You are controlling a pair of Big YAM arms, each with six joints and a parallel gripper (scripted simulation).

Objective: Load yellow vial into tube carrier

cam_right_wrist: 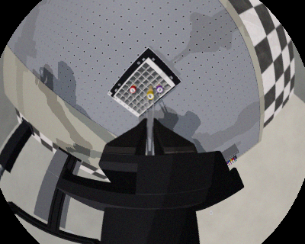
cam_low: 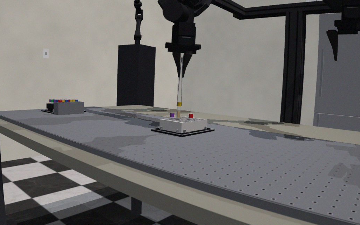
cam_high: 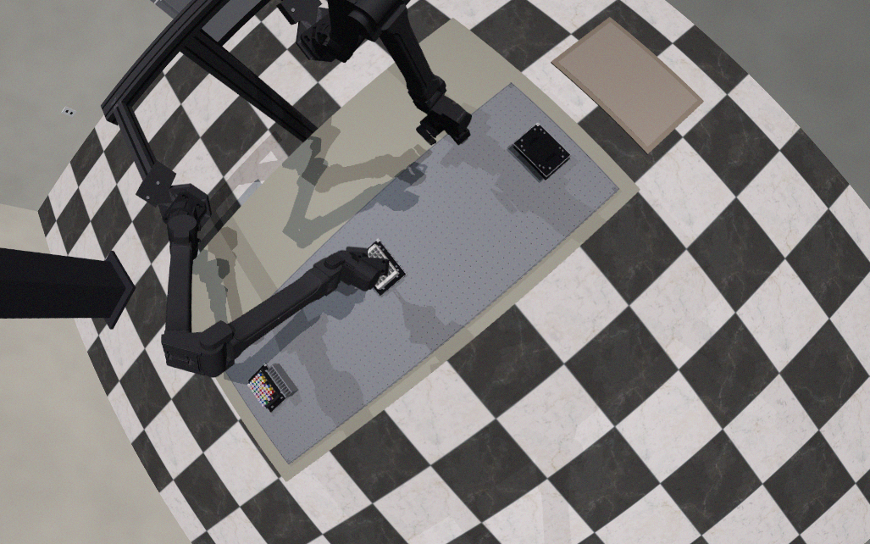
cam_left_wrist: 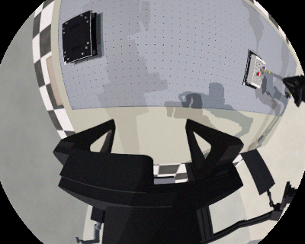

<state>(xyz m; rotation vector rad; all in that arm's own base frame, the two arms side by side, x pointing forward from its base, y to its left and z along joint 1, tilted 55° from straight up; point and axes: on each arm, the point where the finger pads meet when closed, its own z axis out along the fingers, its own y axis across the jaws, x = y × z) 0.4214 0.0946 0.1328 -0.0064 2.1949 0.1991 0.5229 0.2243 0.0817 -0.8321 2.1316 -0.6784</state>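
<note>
Right now my right hand is 2 cm past the white tube carrier TC, 1 cm to the right of it and 15 cm above it. The rest, counted from my right hand: grey holder H1 (2 cm behind, 56 cm to the right, 16 cm below).
</note>
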